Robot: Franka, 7 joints.
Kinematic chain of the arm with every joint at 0, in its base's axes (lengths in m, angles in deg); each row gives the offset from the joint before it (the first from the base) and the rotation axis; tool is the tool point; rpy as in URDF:
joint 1: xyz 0 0 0.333 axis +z
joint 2: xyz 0 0 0 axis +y
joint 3: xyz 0 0 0.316 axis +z
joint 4: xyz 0.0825 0 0 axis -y
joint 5: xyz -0.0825 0 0.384 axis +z
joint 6: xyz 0 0 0 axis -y
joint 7: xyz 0.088 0 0 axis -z
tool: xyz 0 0 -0.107 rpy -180 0 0
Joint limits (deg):
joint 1: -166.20..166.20
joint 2: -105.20..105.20
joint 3: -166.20..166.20
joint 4: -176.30..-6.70
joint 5: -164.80..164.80
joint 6: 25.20..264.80
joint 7: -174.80..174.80
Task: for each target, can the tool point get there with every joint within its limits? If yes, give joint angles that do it. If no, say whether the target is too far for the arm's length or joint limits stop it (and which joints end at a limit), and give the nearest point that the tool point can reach.
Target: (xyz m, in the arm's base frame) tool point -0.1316 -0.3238 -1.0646
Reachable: no: too far | nearest point -0.1174 -0.2888 -0.3600 | short by 0.706 m
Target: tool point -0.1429 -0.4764 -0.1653
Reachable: yes | joints -103.41 79.19 -11.35 -94.27 110.46 98.68 -2.32
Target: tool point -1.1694 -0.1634 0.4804
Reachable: no: too far | nearest point -0.8431 -0.1178 0.4393 | short by 0.332 m
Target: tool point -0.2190 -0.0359 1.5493
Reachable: no: too far | nearest point -0.1520 -0.0249 1.1770 | short by 0.378 m
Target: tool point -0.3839 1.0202 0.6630
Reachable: no: too far | nearest point -0.2892 0.7685 0.5816 | short by 0.281 m
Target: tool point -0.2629 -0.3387 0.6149
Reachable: yes | joints -122.17 -30.20 2.12 -139.75 -133.19 103.37 -74.84
